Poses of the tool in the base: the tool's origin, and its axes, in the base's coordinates. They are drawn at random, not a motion.
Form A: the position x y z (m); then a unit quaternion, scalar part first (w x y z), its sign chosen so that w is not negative.
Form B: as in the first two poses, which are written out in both.
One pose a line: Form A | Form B
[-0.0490, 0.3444, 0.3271, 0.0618, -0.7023, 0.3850, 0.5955] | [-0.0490, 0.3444, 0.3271, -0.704, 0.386, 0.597, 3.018]
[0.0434, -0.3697, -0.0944, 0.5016, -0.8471, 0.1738, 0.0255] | [0.0434, -0.3697, -0.0944, -0.979, 0.201, 0.029, 2.091]
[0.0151, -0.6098, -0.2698, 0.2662, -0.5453, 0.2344, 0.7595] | [0.0151, -0.6098, -0.2698, -0.566, 0.243, 0.788, 2.603]
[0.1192, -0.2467, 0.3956, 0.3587, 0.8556, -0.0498, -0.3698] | [0.1192, -0.2467, 0.3956, 0.917, -0.053, -0.396, 2.408]
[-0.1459, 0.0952, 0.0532, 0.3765, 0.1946, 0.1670, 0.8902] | [-0.1459, 0.0952, 0.0532, 0.210, 0.180, 0.961, 2.370]
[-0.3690, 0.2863, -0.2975, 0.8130, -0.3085, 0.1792, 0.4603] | [-0.3690, 0.2863, -0.2975, -0.530, 0.308, 0.790, 1.243]
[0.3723, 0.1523, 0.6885, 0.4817, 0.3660, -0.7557, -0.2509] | [0.3723, 0.1523, 0.6885, 0.418, -0.862, -0.286, 2.136]
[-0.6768, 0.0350, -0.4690, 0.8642, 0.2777, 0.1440, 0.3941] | [-0.6768, 0.0350, -0.4690, 0.552, 0.286, 0.783, 1.054]
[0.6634, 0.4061, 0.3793, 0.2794, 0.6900, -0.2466, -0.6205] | [0.6634, 0.4061, 0.3793, 0.719, -0.257, -0.646, 2.575]
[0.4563, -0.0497, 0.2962, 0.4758, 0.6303, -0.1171, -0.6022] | [0.4563, -0.0497, 0.2962, 0.717, -0.133, -0.685, 2.150]
